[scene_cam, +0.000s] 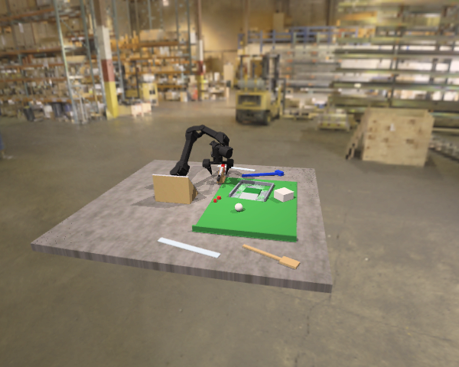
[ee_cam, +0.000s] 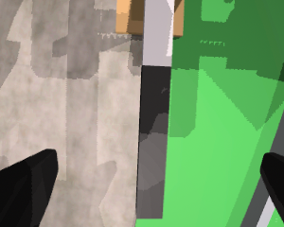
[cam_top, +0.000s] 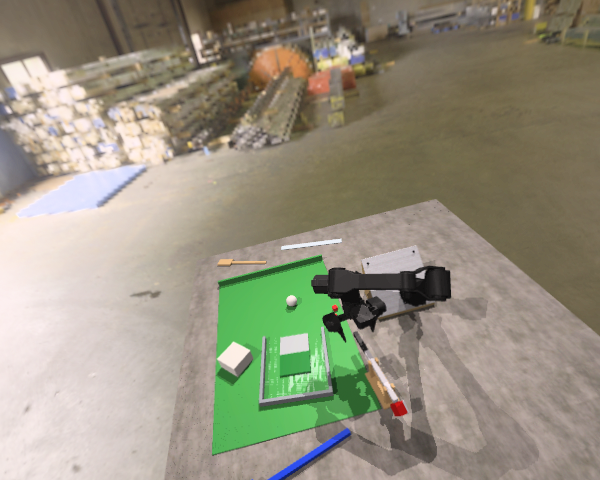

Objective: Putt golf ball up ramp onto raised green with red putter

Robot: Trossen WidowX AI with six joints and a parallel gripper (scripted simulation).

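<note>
The red putter is 11 cm to the left of my gripper tip, 3 cm below it and 2 cm behind it. Also, from my gripper tip: white golf ball (31 cm to the right, 18 cm ahead, 6 cm below); wooden stand (13 cm to the left, 5 cm below, 2 cm behind); green mat (24 cm ahead, 19 cm to the right, 9 cm below).
</note>
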